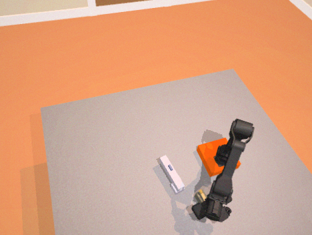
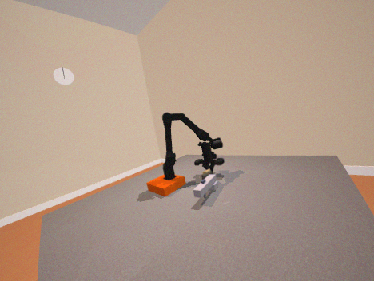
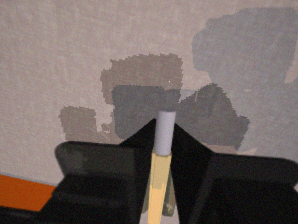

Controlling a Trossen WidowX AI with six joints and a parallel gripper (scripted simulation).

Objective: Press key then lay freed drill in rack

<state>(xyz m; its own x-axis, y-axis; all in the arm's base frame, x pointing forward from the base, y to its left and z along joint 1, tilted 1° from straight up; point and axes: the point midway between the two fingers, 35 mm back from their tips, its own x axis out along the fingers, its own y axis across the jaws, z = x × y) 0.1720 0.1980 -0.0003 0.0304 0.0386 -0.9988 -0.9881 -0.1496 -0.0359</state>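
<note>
The yellow drill is 40 mm to the right of my gripper tip and 40 mm above it. Also, from my gripper tip: blue key: 110 mm ahead, 230 mm to the right, 40 mm above; box-like rack: 10 mm ahead, 50 mm to the right, 10 mm above.
</note>
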